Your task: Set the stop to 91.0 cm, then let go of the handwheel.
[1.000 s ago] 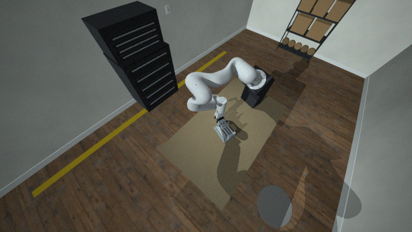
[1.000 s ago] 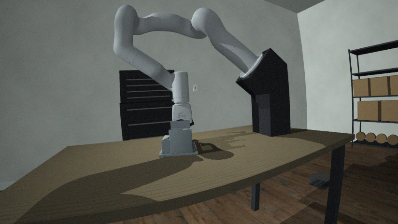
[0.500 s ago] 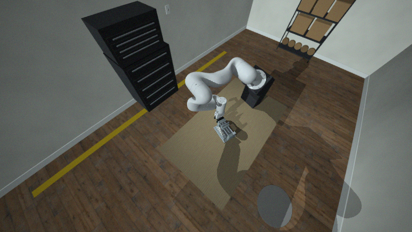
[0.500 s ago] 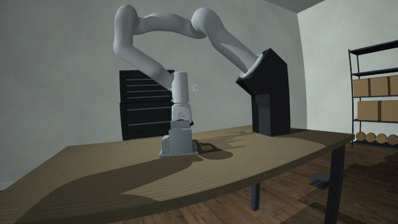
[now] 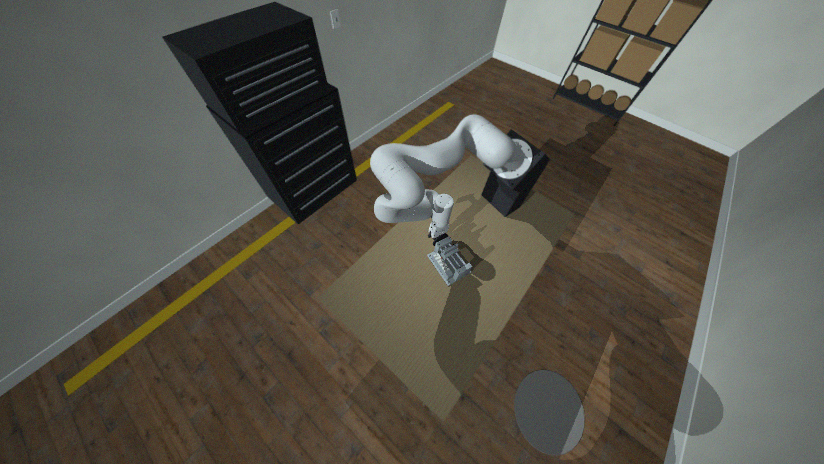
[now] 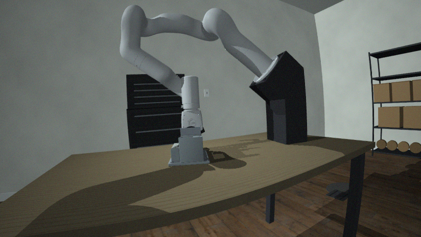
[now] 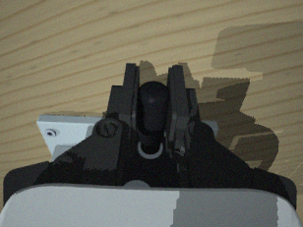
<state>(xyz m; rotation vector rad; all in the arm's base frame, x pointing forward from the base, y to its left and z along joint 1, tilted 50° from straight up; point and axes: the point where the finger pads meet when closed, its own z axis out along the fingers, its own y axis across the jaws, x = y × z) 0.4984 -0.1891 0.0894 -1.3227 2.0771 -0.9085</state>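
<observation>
My gripper is now 10 mm short of the black crank knob and 10 mm to the right of it.
</observation>
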